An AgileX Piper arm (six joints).
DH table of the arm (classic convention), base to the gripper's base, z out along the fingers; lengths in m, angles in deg. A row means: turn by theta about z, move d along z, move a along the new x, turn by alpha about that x. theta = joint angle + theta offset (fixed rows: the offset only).
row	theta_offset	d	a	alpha
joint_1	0	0.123	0	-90
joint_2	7.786	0	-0.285	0
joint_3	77.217	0	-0.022	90
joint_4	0	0.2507	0	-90
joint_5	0	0	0	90
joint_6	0	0.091	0	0
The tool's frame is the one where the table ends.
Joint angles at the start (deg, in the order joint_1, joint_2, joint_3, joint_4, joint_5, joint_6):
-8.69, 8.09, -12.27, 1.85, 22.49, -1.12
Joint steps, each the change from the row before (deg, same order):
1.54, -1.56, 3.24, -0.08, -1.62, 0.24
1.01, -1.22, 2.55, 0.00, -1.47, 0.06
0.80, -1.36, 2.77, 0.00, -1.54, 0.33
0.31, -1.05, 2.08, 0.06, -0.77, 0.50
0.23, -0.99, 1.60, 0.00, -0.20, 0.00
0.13, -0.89, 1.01, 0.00, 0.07, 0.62
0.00, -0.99, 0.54, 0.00, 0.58, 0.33
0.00, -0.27, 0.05, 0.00, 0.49, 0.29
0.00, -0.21, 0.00, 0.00, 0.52, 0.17
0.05, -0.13, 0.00, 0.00, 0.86, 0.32
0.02, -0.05, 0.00, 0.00, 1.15, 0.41
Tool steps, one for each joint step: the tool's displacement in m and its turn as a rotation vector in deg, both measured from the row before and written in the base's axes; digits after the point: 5 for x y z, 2 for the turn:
-0.00016, 0.00148, -0.01477, 0.17, 0.04, 1.42
-0.00009, 0.00097, -0.01140, 0.05, -0.15, 0.95
-0.00022, 0.00076, -0.01250, 0.31, -0.16, 0.68
-0.00036, 0.00034, -0.00999, 0.57, 0.21, 0.18
-0.00061, 0.00027, -0.00813, 0.04, 0.41, 0.22
-0.00070, 0.00019, -0.00518, 0.62, 0.15, -0.02
-0.00104, 0.00011, -0.00312, 0.33, 0.11, -0.06
-0.00043, 0.00006, -0.00079, 0.30, 0.25, -0.06
-0.00040, 0.00006, -0.00060, 0.19, 0.30, -0.03
-0.00046, 0.00013, -0.00120, 0.37, 0.71, -0.01
-0.00054, 0.00012, -0.00171, 0.48, 1.07, -0.06

